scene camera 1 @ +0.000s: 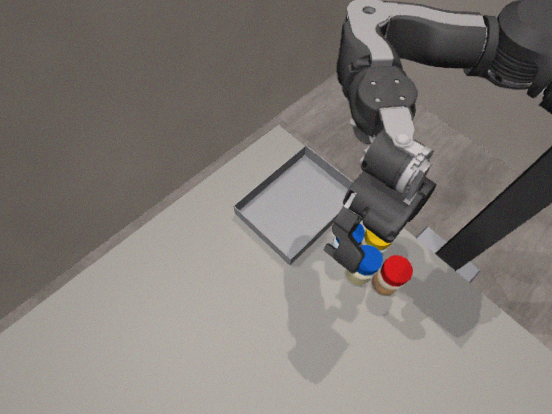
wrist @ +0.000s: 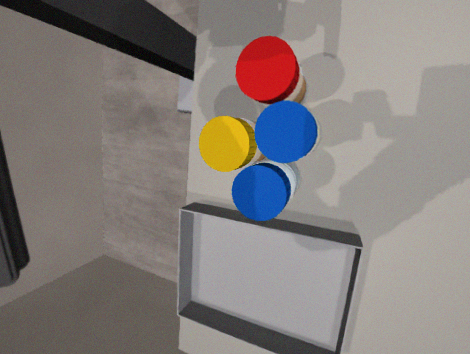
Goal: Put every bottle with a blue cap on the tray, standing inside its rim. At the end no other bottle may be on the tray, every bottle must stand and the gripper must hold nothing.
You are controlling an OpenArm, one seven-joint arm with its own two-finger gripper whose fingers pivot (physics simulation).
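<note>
A blue-capped bottle with a pale yellow body [scene camera 1: 369, 260] [wrist: 286, 131] stands between the red-capped bottle [scene camera 1: 397, 270] [wrist: 266, 69] and a second blue-capped bottle with a whitish body [scene camera 1: 358, 234] [wrist: 261, 192]. The yellow-capped bottle [scene camera 1: 378, 241] [wrist: 224, 143] stands close beside both blue ones. All four stand on the table outside the grey tray [scene camera 1: 262, 236] [wrist: 320, 233], which is empty. My gripper [scene camera 1: 376, 245] is open above the bottle group and holds nothing. One finger hides part of the blue-capped bottles in the scene view; the other finger is hidden there.
The second blue-capped bottle stands nearest the tray's rim. The bottles are tightly grouped near the table edge. A black post [scene camera 1: 500, 220] [wrist: 150, 32] rises beyond that edge. The arm reaches over the edge and casts shadows on the table [scene camera 1: 175, 310].
</note>
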